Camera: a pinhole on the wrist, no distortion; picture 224 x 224 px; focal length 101.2 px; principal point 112.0 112.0 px. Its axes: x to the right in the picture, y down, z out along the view. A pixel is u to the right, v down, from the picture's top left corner.
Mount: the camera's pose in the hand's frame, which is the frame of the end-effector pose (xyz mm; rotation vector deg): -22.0 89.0 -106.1 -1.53 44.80 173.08
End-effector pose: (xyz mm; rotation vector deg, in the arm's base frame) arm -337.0 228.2 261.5 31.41 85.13 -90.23
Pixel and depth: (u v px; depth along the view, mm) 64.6 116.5 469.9
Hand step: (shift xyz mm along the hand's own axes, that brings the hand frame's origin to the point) 192.2 295.2 319.7
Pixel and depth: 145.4 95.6 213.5
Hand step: -94.0 224.0 62.2
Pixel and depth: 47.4 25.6 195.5
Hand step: 104.7 327.8 -13.4
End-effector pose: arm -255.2 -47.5 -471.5 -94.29 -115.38 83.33
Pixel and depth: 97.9 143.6 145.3
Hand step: -4.5 119.5 43.4
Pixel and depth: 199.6 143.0 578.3
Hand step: -533.3 222.8 474.5
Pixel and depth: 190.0 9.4 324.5
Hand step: -267.5 538.1 12.6
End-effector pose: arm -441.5 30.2 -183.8 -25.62 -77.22 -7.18
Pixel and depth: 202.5 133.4 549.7
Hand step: -522.5 262.1 420.1
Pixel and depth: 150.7 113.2 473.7
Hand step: -208.6 316.9 306.8
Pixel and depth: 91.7 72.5 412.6
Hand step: 60.1 428.7 178.4
